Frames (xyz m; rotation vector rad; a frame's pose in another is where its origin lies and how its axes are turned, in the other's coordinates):
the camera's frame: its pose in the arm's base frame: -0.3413 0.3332 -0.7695 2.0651 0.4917 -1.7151
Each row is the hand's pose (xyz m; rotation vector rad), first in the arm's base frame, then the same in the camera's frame.
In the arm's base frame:
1: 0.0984 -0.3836 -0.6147 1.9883 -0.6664 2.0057
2: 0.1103 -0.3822 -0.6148 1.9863 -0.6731 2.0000
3: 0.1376 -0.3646 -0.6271 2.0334 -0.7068 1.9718
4: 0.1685 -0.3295 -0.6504 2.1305 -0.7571 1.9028
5: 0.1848 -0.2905 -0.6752 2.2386 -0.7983 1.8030
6: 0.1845 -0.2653 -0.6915 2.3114 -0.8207 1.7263
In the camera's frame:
1: -0.0793 0.8511 -0.0206 0.2110 2.5906 1.5169
2: -0.0770 0.8560 -0.0313 0.2121 2.5843 1.5247
3: -0.0598 0.8539 -0.0614 0.2669 2.5547 1.5134
4: -0.0310 0.8378 -0.1019 0.3580 2.4895 1.4803
5: -0.0033 0.8107 -0.1319 0.4373 2.4035 1.4388
6: 0.0129 0.7876 -0.1422 0.4838 2.3410 1.4080

